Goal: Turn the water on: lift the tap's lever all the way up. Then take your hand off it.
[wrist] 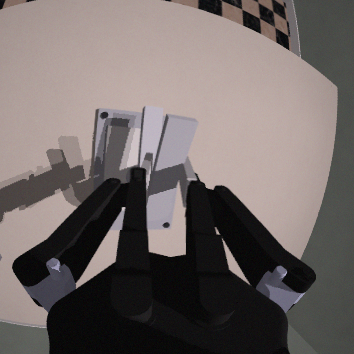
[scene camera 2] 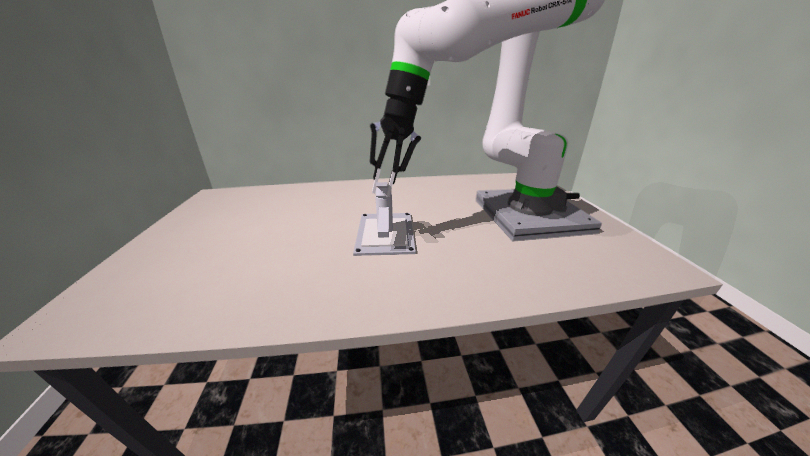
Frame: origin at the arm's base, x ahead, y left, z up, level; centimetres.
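Where they show: gripper, fingertip midpoint: (wrist: 165, 165) (scene camera 2: 380, 193); arm's base, link origin: (scene camera 2: 529, 206).
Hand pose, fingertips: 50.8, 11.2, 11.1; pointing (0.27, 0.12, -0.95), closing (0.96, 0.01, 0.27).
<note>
Each offset is from my fingertips to the top centre of the thing, as dx, dy, dz. "*": to the spot under its first point. Level surfaces: height alone.
The tap @(* -0.9, -2.9, -5.4) (scene camera 2: 384, 207) is a pale grey column on a flat base plate @(-0.8, -5.3, -14.1) (scene camera 2: 376, 250) (wrist: 99, 135). Its spout @(-0.5, +1.7, -5.3) (scene camera 2: 383, 221) (wrist: 152, 125) points toward the table's front edge. The lever (scene camera 2: 383, 186) (wrist: 176, 136) is the flat pale piece at the top of the tap; it appears tilted up above the spout, though its exact angle is hard to tell. My gripper (scene camera 2: 384, 180) (wrist: 165, 165) comes down from above and is shut on the lever, with one fingertip on each side. The fingers hide part of the tap in the wrist view.
The tap stands near the middle of the pale table @(dz -15.3) (scene camera 2: 255, 271) (wrist: 250, 125). The robot's grey mounting plate (scene camera 2: 558, 227) is to the right and behind it. My arm reaches over from that side. The table's front edge lies beyond the tap in the wrist view.
</note>
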